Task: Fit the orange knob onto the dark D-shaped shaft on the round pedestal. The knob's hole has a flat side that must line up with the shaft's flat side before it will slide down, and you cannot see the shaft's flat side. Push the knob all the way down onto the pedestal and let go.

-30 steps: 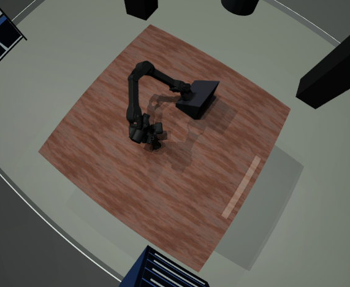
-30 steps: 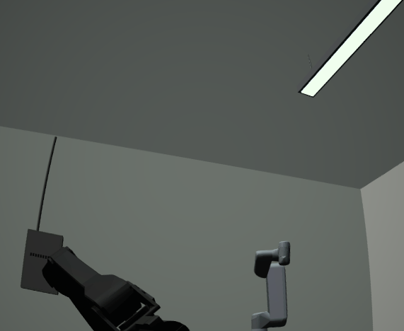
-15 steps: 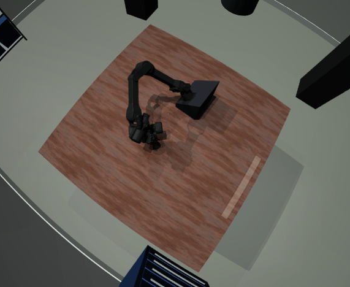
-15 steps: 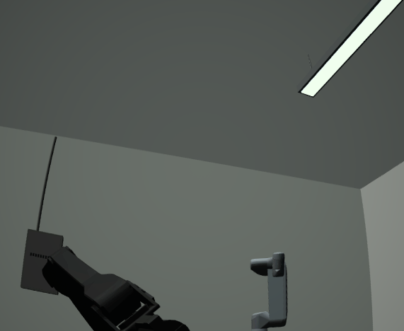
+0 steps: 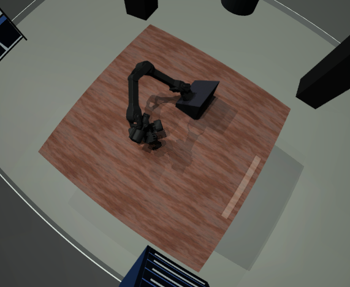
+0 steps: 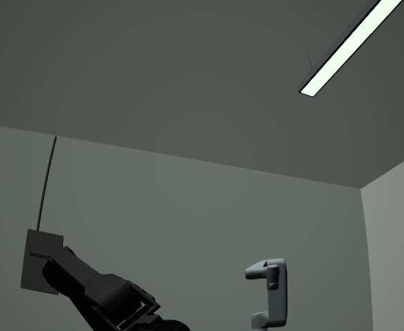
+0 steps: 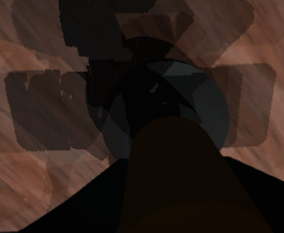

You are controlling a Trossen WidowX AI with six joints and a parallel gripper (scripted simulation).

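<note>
Right now my gripper tip is 2 cm below the orange knob. The rest, counted from my gripper tip: round pedestal: 4 cm below.
</note>
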